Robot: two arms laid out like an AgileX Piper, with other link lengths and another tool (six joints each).
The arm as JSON. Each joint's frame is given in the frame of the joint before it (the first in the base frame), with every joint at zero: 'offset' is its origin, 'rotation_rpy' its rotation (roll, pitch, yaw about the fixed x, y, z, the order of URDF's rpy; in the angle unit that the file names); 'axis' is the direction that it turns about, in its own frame. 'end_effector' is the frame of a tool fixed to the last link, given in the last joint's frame.
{
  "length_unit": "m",
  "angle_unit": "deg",
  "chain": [
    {
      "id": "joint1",
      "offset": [
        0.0,
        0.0,
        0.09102
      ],
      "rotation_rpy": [
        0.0,
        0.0,
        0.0
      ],
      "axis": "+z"
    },
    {
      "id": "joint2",
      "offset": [
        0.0,
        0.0,
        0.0
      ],
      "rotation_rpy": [
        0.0,
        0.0,
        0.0
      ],
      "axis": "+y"
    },
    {
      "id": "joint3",
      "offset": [
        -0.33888,
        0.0,
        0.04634
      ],
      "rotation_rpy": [
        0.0,
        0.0,
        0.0
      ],
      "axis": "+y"
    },
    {
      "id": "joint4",
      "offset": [
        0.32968,
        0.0,
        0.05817
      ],
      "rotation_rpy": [
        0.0,
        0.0,
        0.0
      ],
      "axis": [
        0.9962,
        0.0,
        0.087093
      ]
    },
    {
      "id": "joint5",
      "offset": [
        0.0,
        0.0,
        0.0
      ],
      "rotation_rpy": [
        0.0,
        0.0,
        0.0
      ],
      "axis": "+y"
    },
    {
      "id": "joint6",
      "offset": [
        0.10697,
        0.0,
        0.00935
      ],
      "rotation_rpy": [
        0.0,
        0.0,
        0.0
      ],
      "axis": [
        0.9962,
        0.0,
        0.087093
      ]
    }
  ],
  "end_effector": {
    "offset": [
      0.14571,
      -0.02,
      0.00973
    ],
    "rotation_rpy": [
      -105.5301,
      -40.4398,
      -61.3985
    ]
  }
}
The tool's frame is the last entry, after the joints.
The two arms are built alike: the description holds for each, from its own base.
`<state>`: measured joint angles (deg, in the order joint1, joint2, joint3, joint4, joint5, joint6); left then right.
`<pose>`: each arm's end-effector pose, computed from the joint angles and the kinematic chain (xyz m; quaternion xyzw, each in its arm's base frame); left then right.
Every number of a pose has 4 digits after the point. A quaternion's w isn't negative.
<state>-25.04 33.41 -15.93 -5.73 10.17 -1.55 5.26 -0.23 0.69 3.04 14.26 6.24</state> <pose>0.2685 -0.1527 0.1751 -0.8001 0.4279 -0.3882 0.1616 0.2405 0.0061 0.1427 -0.7929 0.2475 -0.3894 0.3981</pose>
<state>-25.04 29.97 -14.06 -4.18 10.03 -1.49 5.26 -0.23 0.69 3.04 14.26 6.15</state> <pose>0.2607 -0.1476 0.1747 -0.7902 0.4294 -0.4014 0.1737 0.2405 0.0061 0.1427 -0.7932 0.2471 -0.3896 0.3975</pose>
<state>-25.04 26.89 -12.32 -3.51 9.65 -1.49 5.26 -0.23 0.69 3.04 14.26 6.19</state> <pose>0.2541 -0.1438 0.1745 -0.7835 0.4267 -0.4146 0.1793 0.2405 0.0061 0.1427 -0.7931 0.2473 -0.3895 0.3978</pose>
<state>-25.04 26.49 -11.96 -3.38 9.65 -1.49 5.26 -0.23 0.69 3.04 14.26 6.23</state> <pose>0.2530 -0.1432 0.1729 -0.7829 0.4271 -0.4149 0.1803 0.2405 0.0061 0.1427 -0.7929 0.2475 -0.3894 0.3980</pose>
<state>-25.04 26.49 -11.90 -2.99 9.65 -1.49 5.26 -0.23 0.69 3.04 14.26 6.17</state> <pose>0.2530 -0.1429 0.1721 -0.7817 0.4287 -0.4144 0.1830 0.2405 0.0061 0.1427 -0.7931 0.2472 -0.3895 0.3976</pose>
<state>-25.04 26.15 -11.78 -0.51 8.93 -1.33 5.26 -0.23 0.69 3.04 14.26 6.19</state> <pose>0.2539 -0.1412 0.1747 -0.7696 0.4355 -0.4209 0.2020 0.2405 0.0061 0.1427 -0.7931 0.2473 -0.3895 0.3978</pose>
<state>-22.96 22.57 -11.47 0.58 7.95 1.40 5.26 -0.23 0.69 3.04 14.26 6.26</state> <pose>0.2543 -0.1290 0.1924 -0.7504 0.4237 -0.4482 0.2376 0.2405 0.0061 0.1427 -0.7928 0.2476 -0.3893 0.3982</pose>
